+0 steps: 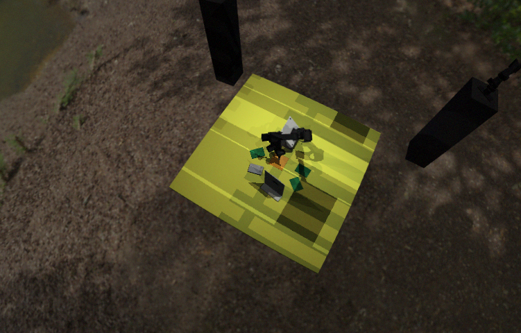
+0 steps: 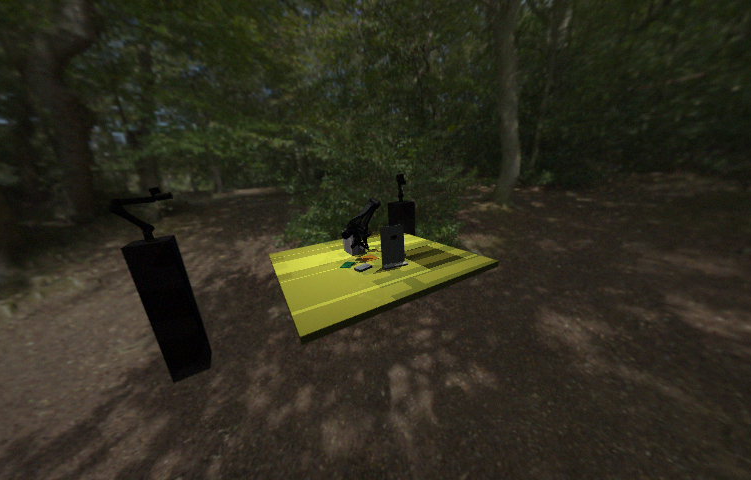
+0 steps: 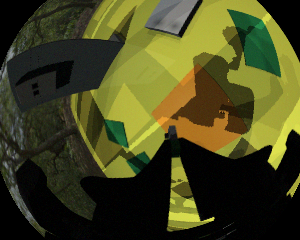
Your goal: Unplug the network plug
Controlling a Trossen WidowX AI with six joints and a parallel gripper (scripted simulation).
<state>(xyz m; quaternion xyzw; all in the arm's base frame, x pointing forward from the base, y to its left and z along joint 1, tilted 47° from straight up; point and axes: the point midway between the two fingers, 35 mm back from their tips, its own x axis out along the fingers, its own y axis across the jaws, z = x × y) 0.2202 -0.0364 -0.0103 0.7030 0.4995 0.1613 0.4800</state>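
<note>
My gripper tip is now 70 mm above the orange marked square. Also, from my gripper tip: upright panel: 240 mm ahead, 70 mm to the left, 50 mm above; grey plate: 140 mm ahead, 130 mm to the right, 70 mm below.
</note>
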